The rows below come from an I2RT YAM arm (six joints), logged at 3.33 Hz.
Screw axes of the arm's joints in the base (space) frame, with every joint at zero. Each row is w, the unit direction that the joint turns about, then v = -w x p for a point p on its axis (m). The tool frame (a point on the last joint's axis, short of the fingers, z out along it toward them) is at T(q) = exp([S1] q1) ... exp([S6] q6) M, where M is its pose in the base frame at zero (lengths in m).
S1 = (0, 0, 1, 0, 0, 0)
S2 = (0, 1, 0, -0.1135, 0, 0.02)
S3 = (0, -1, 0, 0.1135, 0, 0.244)
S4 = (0, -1, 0, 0.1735, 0, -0.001)
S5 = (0, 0, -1, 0, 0.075, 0)
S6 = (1, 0, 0, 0, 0.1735, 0)
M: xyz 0.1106 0 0.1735 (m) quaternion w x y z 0.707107 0 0.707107 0
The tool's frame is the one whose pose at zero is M.
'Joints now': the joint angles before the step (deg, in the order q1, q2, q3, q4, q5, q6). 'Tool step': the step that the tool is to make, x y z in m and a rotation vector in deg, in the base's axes. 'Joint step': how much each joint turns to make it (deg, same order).
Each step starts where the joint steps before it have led.
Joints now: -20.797, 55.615, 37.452, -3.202, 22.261, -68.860
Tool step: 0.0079, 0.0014, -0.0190, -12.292, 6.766, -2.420
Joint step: 2.296, 2.938, -4.743, 11.265, 9.116, -12.852
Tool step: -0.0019, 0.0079, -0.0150, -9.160, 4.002, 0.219
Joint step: 2.390, 0.198, -5.568, 10.706, 4.728, -10.839
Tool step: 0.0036, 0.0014, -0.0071, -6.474, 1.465, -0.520
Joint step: 0.919, 2.614, -2.798, 10.548, 2.602, -7.891
